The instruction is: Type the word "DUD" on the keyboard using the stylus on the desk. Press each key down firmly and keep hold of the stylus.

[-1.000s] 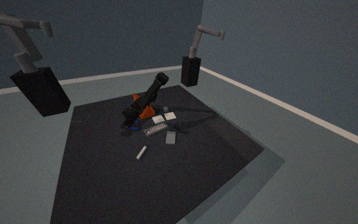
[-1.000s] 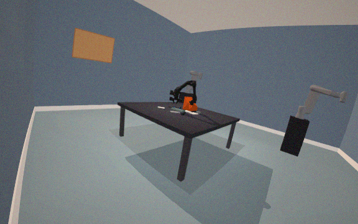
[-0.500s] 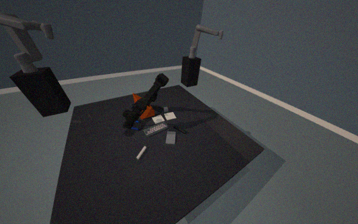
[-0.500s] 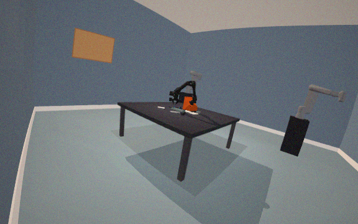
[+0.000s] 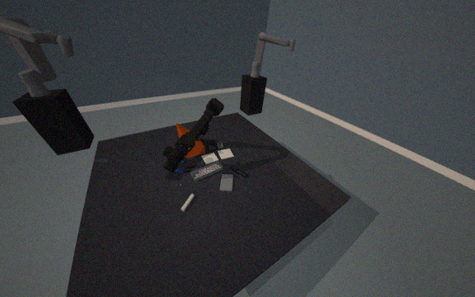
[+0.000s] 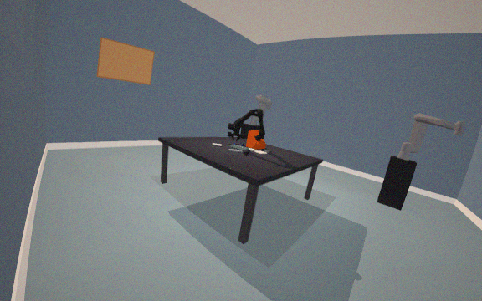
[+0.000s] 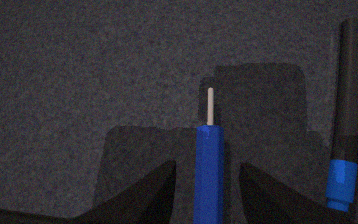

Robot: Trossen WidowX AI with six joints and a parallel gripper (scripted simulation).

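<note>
Right now the blue stylus is 1 cm behind my gripper tip, 1 cm to the right of it and 4 cm below it. The rest, counted from my gripper tip: white stylus tip (3 cm behind, 3 cm to the right, 4 cm below); d key (10 cm ahead, 24 cm to the left, 3 cm below); u key (12 cm ahead, 19 cm to the left, 3 cm below).
</note>
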